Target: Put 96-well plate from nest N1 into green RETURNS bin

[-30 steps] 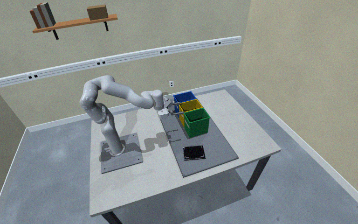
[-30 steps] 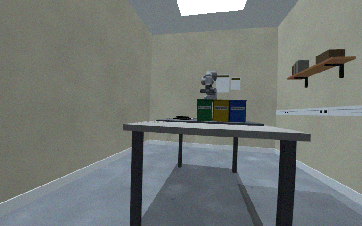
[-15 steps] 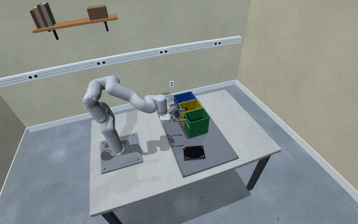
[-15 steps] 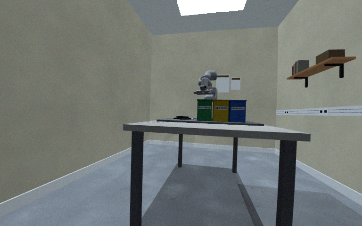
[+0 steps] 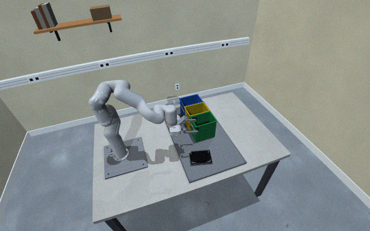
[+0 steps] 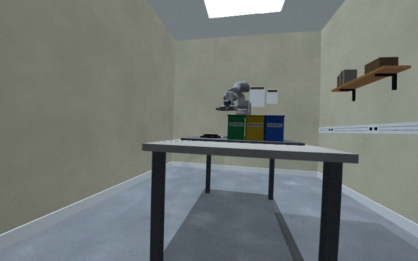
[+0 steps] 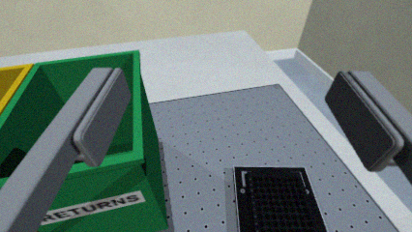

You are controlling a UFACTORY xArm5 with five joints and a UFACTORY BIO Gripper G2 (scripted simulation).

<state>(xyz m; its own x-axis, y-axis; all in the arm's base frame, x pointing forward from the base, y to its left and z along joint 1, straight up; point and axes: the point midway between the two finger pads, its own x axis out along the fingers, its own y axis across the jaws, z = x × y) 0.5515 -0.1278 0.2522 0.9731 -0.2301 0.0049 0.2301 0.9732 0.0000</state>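
The black 96-well plate lies 230 mm below my hand, 100 mm to the right of it and 20 mm ahead of it. The rest, counted from my hand: plate nest N1: 240 mm below, 100 mm to the right, 20 mm ahead; green RETURNS bin: 160 mm below, 120 mm to the left, 120 mm ahead; yellow RECYCLE bin: 250 mm to the left, 160 mm below, 120 mm ahead.
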